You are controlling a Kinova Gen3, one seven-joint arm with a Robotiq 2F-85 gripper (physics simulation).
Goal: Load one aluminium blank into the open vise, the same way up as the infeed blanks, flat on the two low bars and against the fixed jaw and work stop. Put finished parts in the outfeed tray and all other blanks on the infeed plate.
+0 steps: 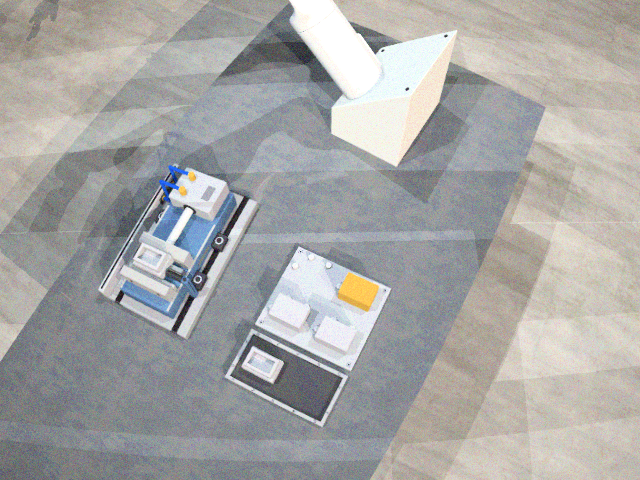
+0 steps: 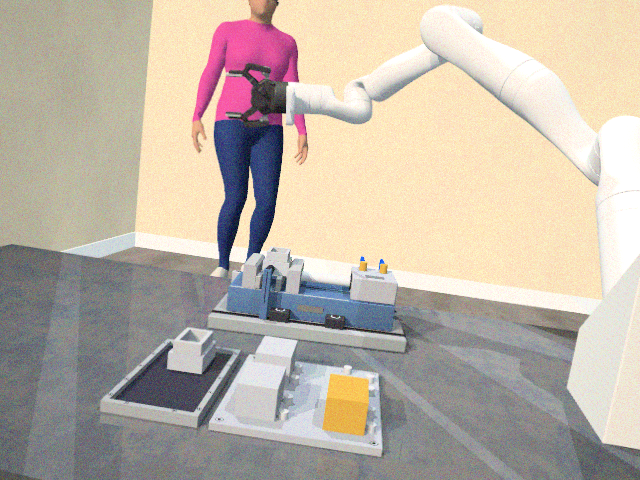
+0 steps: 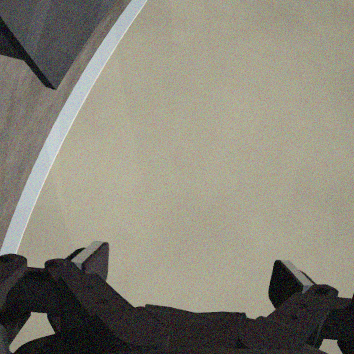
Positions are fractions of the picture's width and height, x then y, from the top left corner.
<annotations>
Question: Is my gripper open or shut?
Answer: Open.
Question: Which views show my gripper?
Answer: Image 2 and image 3 only.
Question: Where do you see an infeed plate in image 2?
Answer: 0.48,0.89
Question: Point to a brass blank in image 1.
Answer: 0.56,0.61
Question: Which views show the brass blank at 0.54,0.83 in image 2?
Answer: Image 1 and image 2 only.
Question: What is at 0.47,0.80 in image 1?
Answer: An outfeed tray.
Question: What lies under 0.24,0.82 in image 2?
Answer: An outfeed tray.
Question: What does my gripper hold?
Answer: Nothing.
</annotations>
